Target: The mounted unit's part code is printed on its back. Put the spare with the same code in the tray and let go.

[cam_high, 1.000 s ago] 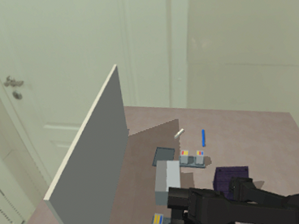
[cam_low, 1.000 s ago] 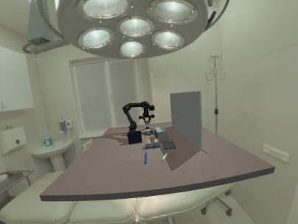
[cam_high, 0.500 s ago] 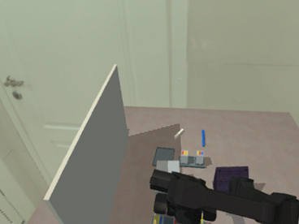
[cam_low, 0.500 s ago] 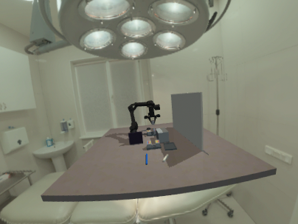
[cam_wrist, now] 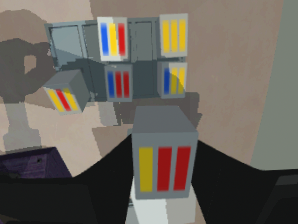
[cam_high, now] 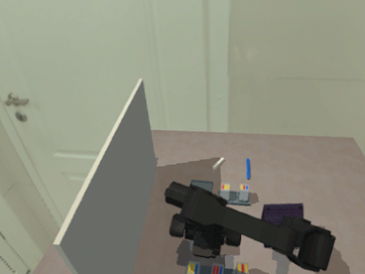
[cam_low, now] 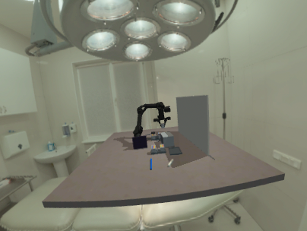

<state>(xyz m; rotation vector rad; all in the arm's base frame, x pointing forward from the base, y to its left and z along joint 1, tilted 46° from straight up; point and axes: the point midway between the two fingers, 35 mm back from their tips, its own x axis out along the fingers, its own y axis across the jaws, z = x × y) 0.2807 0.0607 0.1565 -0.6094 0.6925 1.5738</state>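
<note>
Right now my gripper tip is 330 mm to the left of the grey tray, 140 mm above it and 70 mm short of it. The rest, counted from my gripper tip: grey holder 310 mm to the right, 130 mm below, 80 mm behind; then tall grey panel 260 mm ahead, 120 mm to the right, 80 mm above; then mounted grey unit 140 mm to the right, 90 mm below, 20 mm ahead.
</note>
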